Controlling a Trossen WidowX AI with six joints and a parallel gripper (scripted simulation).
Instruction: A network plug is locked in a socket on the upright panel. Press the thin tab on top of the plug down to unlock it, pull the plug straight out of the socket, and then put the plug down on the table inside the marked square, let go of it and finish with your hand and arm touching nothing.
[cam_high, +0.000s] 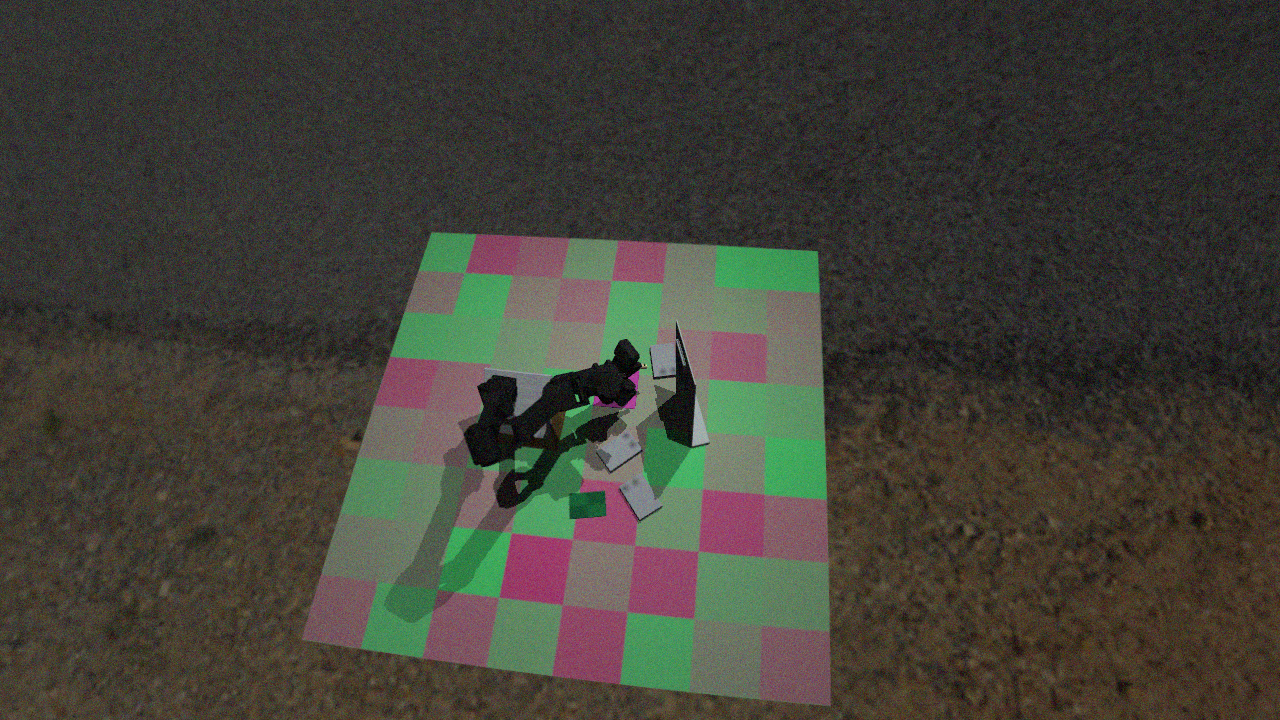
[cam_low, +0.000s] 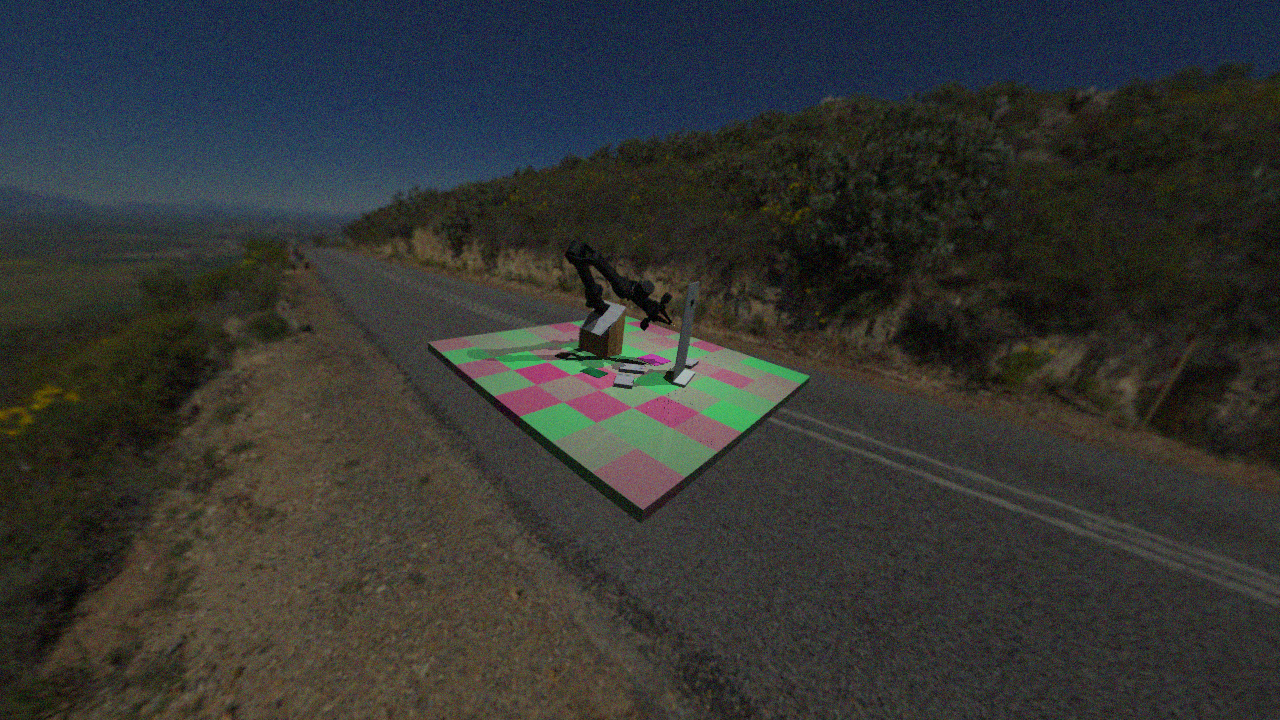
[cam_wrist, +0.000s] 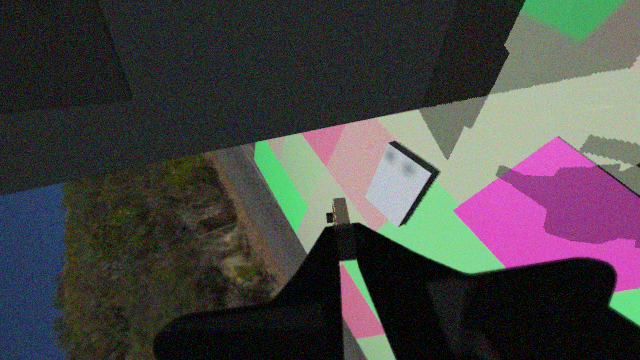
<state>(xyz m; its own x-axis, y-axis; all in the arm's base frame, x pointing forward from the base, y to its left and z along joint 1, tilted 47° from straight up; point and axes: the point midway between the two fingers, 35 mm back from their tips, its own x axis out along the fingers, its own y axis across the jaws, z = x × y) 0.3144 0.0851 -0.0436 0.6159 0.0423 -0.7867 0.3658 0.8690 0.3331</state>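
The upright grey panel is 130 mm ahead of my gripper tip, 40 mm to the right of it and 10 mm below it. Also, from my gripper tip: dark green flat piece 100 mm behind, 330 mm to the right, 200 mm below.
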